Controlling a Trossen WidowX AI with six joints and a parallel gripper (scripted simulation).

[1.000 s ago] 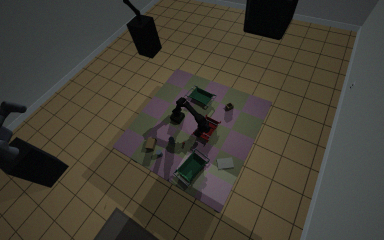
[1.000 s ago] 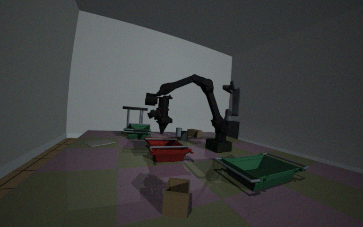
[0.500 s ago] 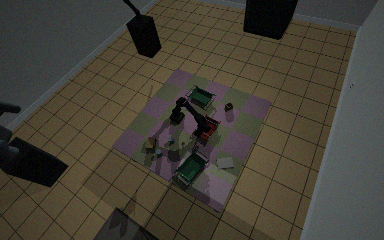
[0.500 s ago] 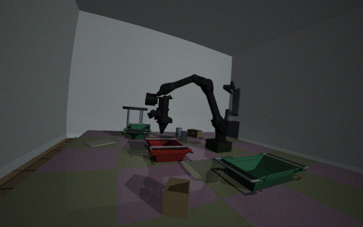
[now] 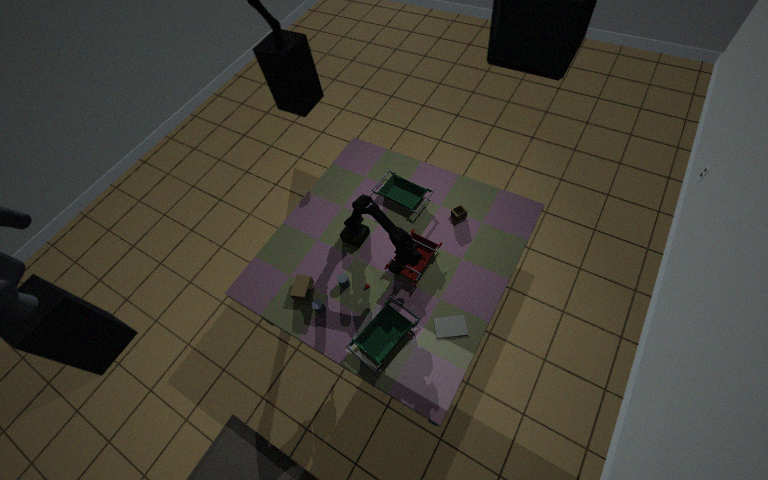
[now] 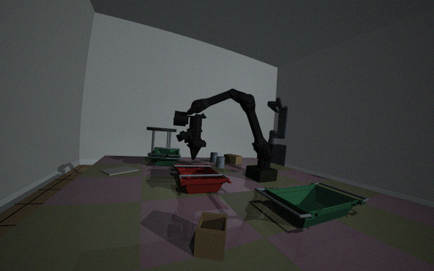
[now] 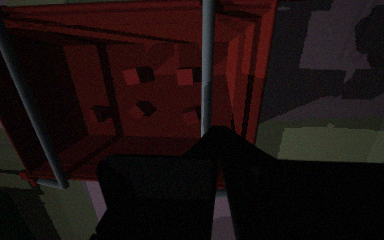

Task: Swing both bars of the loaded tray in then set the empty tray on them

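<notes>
The green tray lies 24 cm behind my gripper tip, 44 cm to the left of it and 5 cm below it. Also, from my gripper tip: tan open box 11 cm ahead, 45 cm to the left, 7 cm below.
</notes>
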